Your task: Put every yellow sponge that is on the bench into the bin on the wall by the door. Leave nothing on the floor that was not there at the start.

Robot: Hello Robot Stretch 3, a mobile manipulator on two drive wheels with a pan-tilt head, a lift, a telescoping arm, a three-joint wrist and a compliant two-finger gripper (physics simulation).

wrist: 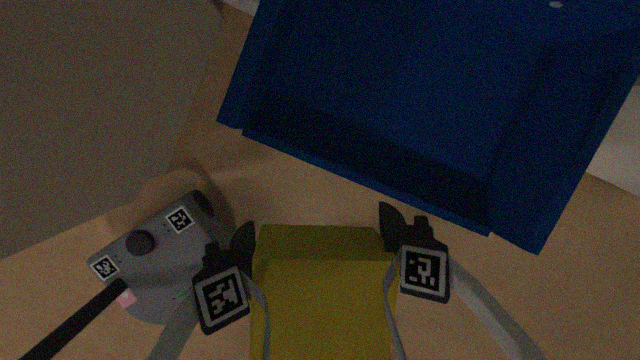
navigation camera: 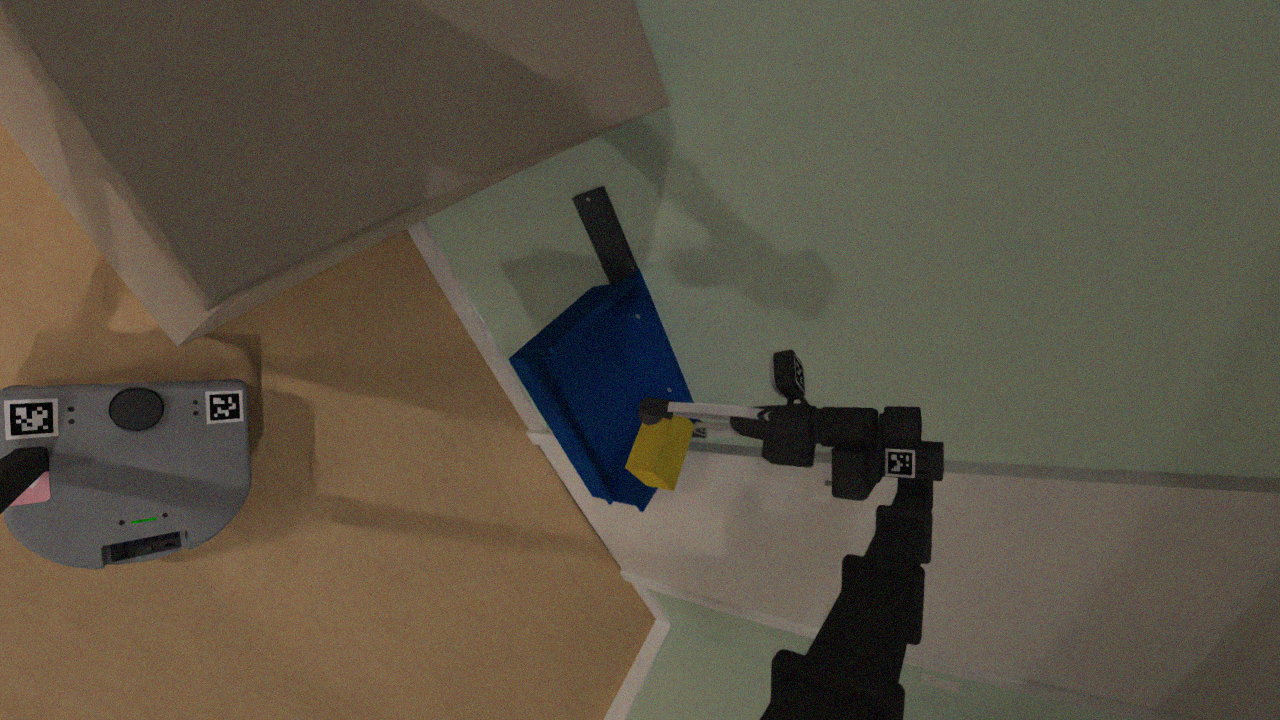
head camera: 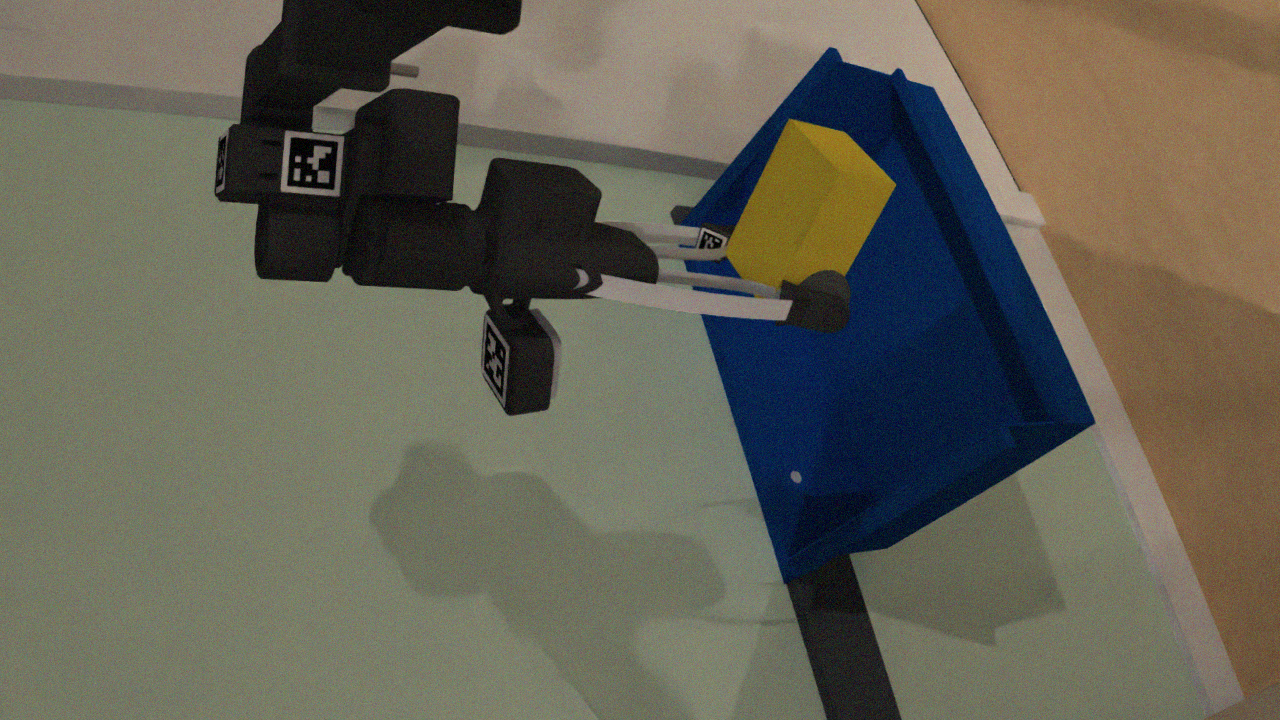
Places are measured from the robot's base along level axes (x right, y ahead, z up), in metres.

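Where they show: gripper, fingertip midpoint: (wrist: pixel 317 236) (navigation camera: pixel 654 418) (head camera: pixel 811 277); robot's base, link origin: (wrist: pixel 166 225) (navigation camera: pixel 138 407).
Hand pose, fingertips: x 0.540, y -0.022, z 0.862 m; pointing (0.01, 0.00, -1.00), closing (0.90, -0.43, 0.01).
Each offset is from my fingertips to the top centre of the thing. "spot": to the spot under its first point.
My gripper (head camera: pixel 765 271) (navigation camera: pixel 677 420) (wrist: pixel 317 236) is shut on a yellow sponge @[dz +0.052, dx -0.024, dy -0.034 m] (head camera: pixel 801 201) (navigation camera: pixel 660 454) (wrist: pixel 325 312), a thick block with a finger on each side. The blue bin @[dz -0.162, dx +0.139, dy +0.086 m] (head camera: pixel 904 385) (navigation camera: pixel 595 358) (wrist: pixel 400 95) is an open tray-like box by the green wall. In the head and navigation views the sponge overlaps one end of the bin. In the wrist view the bin's near rim lies beyond the fingertips, and the sponge does not overlap it. The exact height of the sponge over the rim is hard to tell. The bench is not recognisable in these views.
A dark strip @[spot: dz -0.210, dx +0.144, dy +0.316 m] (head camera: pixel 850 635) (navigation camera: pixel 605 234) runs along the wall from the bin. A pale panel (head camera: pixel 608 80) (navigation camera: pixel 1056 555) adjoins the green wall. A large grey-brown block (navigation camera: pixel 402 134) (wrist: pixel 90 100) stands near the bin. My grey base (navigation camera: pixel 187 465) (wrist: pixel 155 285) is on the tan floor.
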